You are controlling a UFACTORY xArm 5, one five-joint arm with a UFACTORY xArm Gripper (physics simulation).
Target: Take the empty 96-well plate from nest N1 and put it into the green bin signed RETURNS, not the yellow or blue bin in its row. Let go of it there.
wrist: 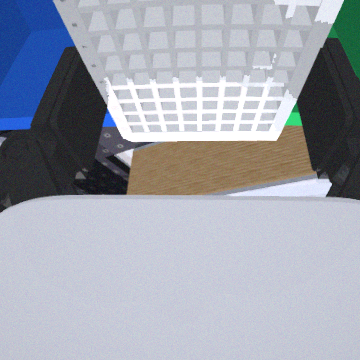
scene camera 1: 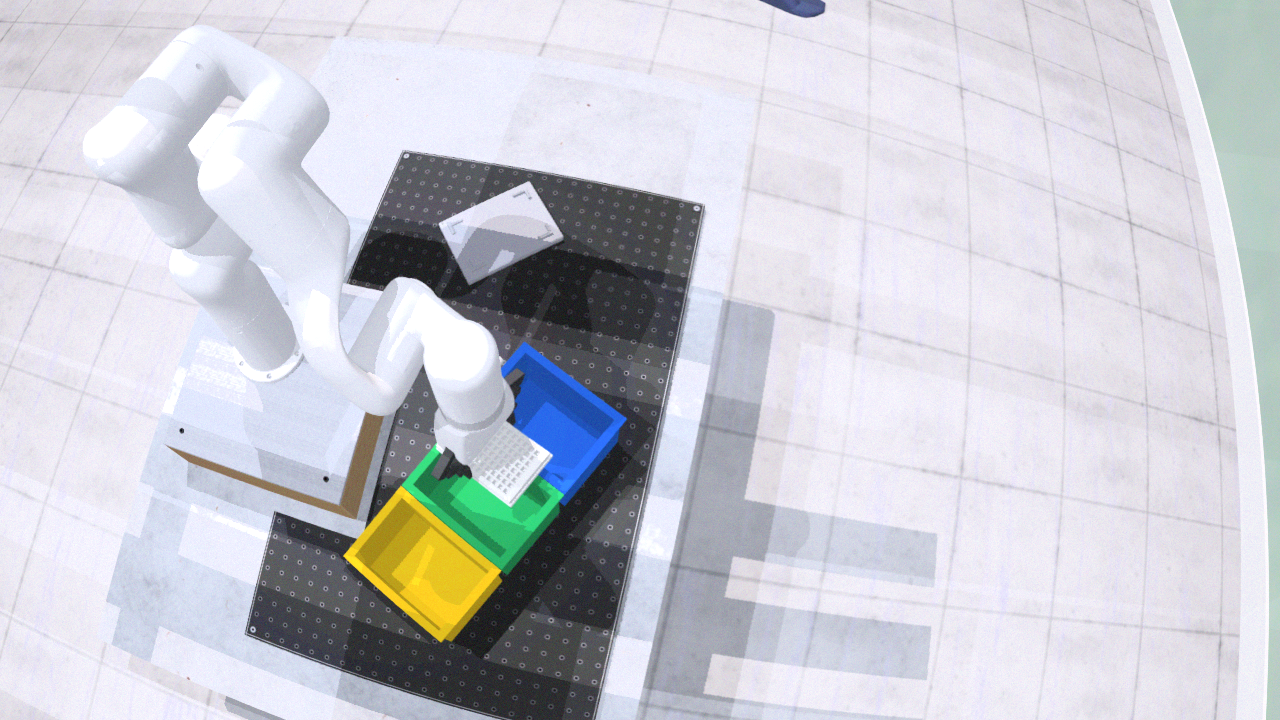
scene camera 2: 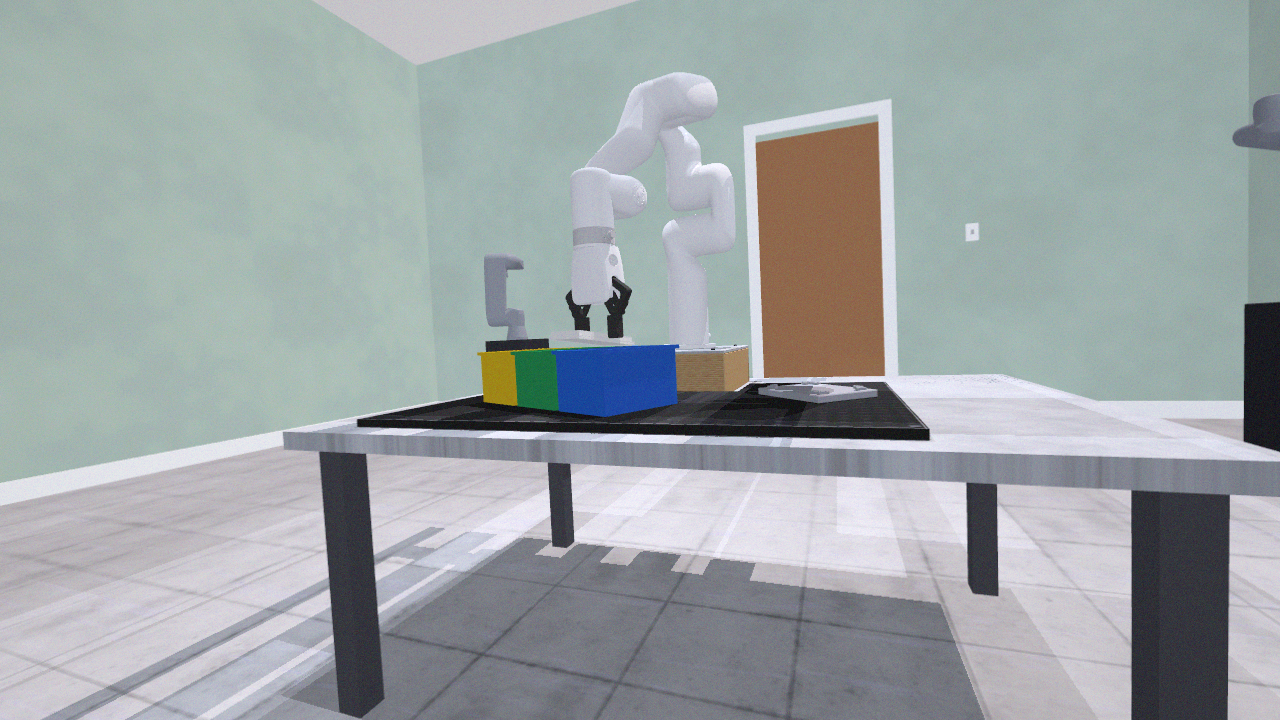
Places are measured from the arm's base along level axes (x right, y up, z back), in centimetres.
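Pixels of known places: gripper, fingertip midpoint: [wrist: 198,69] [scene camera 1: 483,444] [scene camera 2: 598,338]; arm's base at its link origin: [scene camera 1: 270,344] [scene camera 2: 689,348].
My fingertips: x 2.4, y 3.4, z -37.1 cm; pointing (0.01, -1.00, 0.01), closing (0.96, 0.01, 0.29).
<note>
Ahead of a thing's pixels: the offset from my fingertips to its top centre.
The white 96-well plate {dy +1.6, dx +0.4, dz -1.4 cm} [scene camera 1: 512,461] [scene camera 2: 597,339] [wrist: 200,50] is between the black fingers of my gripper [scene camera 1: 484,425] [scene camera 2: 598,327] [wrist: 198,69], which is shut on it. The plate looks roughly level, a little above the bin rims. In scene camera 1 it overlaps the green bin {dy -1.7, dx +5.5, dz -1.5 cm} [scene camera 1: 483,528] [scene camera 2: 537,380] [wrist: 350,35] and its border with the blue bin [scene camera 1: 572,434] [scene camera 2: 617,380] [wrist: 45,50]. In the wrist view, blue shows left of it and green right. A pale nest {dy -9.9, dx -35.1, dz +13.3 cm} [scene camera 1: 501,232] [scene camera 2: 816,392] lies bare on the board. No RETURNS sign is legible.
The yellow bin [scene camera 1: 416,573] [scene camera 2: 499,380] adjoins the green bin, opposite the blue one. The bins stand on a black perforated board [scene camera 1: 313,573] [scene camera 2: 868,429]. The arm's wooden-sided base [scene camera 1: 362,465] [scene camera 2: 716,368] [wrist: 220,165] is close beside the row.
</note>
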